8 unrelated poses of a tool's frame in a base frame.
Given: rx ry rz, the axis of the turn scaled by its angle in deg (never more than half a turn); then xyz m.
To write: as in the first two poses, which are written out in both.
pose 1, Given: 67.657 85.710 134.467 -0.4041 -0.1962 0.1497
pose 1, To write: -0.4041 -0.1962 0.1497 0.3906 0.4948 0.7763 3.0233
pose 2, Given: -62.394 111.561 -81.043 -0.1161 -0.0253 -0.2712
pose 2, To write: -0.1161 -0.0253 -0.2712 -0.4122 0.7371 -0.5355 2.6416
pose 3, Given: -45.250 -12.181 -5.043 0.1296 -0.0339 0.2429
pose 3, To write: 0.1296 -0.0339 0.2429 -0.9601 -0.2584 -0.1070 0.8226
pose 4, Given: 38.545 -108.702 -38.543 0.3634 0.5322 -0.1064
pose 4, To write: 0.3634 0.5322 -0.1064 0.3170 -0.8939 -0.3170 2.1224
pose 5, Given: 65.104 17.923 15.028 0.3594 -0.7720 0.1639
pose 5, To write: 0.3594 -0.7720 0.1639 0.9411 0.2591 0.2172 1.2074
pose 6, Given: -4.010 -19.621 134.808 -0.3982 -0.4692 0.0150
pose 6, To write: -0.3982 -0.4692 0.0150 -0.0294 -0.1440 0.9891 2.3787
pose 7, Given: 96.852 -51.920 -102.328 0.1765 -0.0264 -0.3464
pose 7, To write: 0.1765 -0.0264 -0.3464 0.6450 -0.3458 -0.6815 2.6207
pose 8, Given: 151.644 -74.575 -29.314 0.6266 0.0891 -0.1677
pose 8, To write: 0.6266 0.0891 -0.1677 0.8842 -0.4348 -0.1709 2.9935
